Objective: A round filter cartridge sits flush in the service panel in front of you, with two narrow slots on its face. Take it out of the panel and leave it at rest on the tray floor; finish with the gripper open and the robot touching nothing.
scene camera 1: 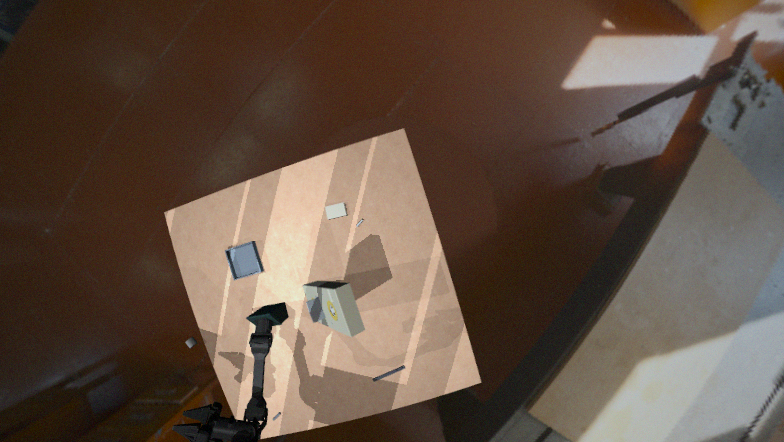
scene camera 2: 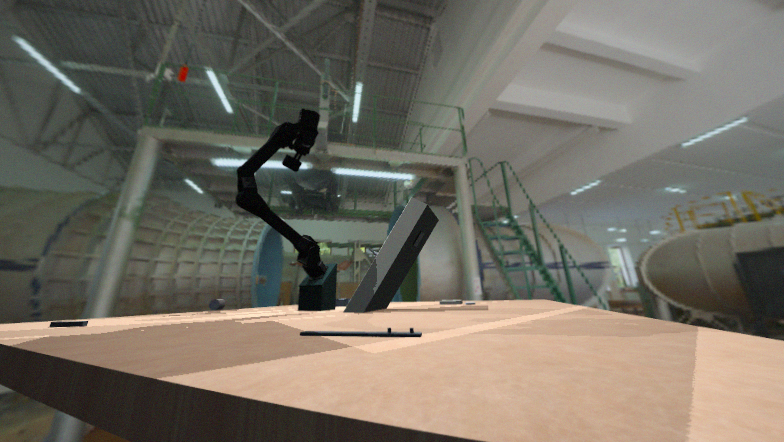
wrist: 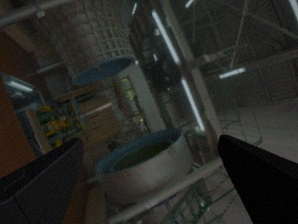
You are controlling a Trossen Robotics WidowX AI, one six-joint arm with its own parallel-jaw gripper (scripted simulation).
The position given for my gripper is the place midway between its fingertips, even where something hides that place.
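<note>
A grey tray [scene camera 1: 244,261] and a grey service panel [scene camera 2: 391,265] are visible; scene camera 1 shows the panel [scene camera 1: 347,320] as well. My gripper [wrist: 152,143] holds nothing and is open.
</note>
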